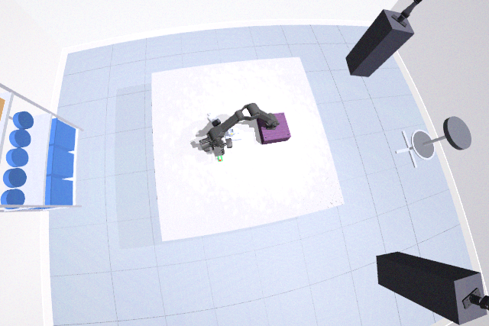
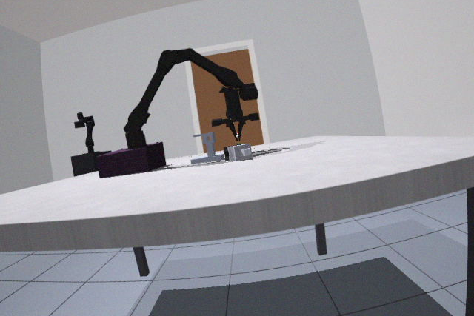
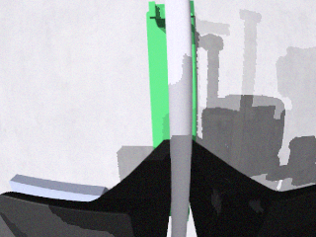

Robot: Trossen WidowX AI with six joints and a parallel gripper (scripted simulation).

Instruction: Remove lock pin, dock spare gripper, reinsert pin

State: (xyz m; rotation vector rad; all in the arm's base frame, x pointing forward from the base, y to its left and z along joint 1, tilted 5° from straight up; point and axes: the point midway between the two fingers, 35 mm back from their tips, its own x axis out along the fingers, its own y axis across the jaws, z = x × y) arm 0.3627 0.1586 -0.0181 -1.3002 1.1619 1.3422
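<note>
My gripper tip is 24 cm to the left of the spare gripper, 4 cm short of it and 3 cm above it. Round my gripper tip: grey mount (12 cm to the right, 10 cm behind).
</note>
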